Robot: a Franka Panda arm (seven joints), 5 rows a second.
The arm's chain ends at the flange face. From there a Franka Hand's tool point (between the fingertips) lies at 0.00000 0.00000 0.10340 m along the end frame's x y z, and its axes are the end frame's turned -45 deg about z.
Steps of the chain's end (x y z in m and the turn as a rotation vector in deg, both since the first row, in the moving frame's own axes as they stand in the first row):
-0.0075, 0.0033, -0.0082, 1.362, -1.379, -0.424
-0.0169, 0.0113, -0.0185, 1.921, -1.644, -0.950
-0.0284, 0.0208, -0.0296, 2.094, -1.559, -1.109
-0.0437, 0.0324, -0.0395, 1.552, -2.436, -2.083
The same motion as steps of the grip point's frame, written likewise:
-0.0077, -0.0065, -0.0083, 1.938, -0.012, -0.424
-0.0196, -0.0085, -0.0186, 2.521, 0.196, -0.950
-0.0342, -0.0100, -0.0297, 2.583, 0.378, -1.109
-0.0550, -0.0131, -0.0396, 2.820, -0.625, -2.083

